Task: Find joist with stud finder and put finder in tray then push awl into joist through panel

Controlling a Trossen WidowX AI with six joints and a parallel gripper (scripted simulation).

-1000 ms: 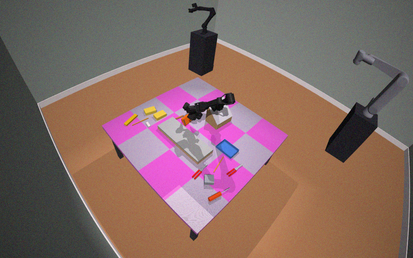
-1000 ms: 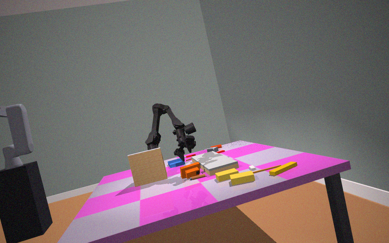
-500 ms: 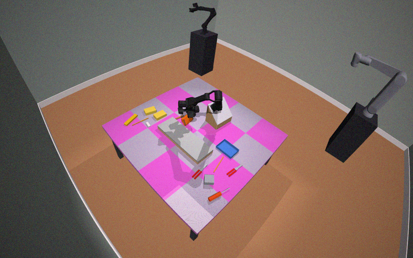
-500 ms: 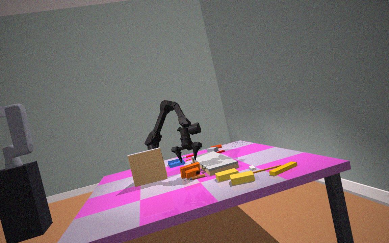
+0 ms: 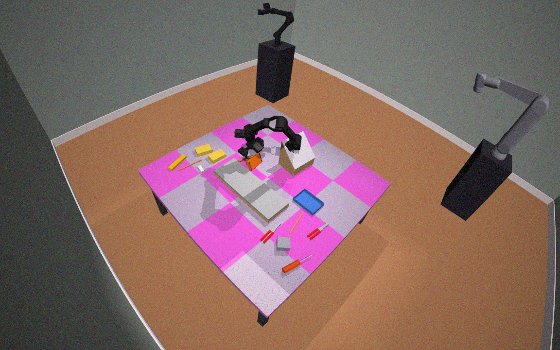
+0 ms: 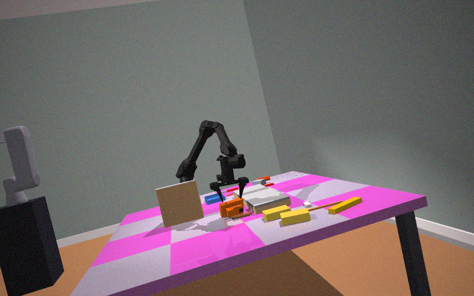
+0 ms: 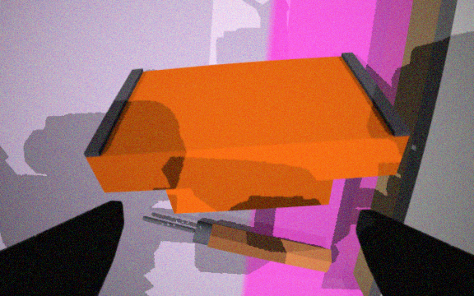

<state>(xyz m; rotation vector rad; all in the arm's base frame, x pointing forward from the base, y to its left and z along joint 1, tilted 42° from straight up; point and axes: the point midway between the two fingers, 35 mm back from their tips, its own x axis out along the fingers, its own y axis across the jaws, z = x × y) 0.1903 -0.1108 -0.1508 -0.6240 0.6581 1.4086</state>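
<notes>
Now: the orange stud finder 20 mm ahead of my gripper tip and 50 mm below it. Round my gripper tip: square indicator 30 mm ahead, 10 mm to the right, 60 mm below; brown-handled awl 10 mm behind, 60 mm to the right, 70 mm below; small white block 290 mm ahead, 200 mm to the right, 70 mm below.
</notes>
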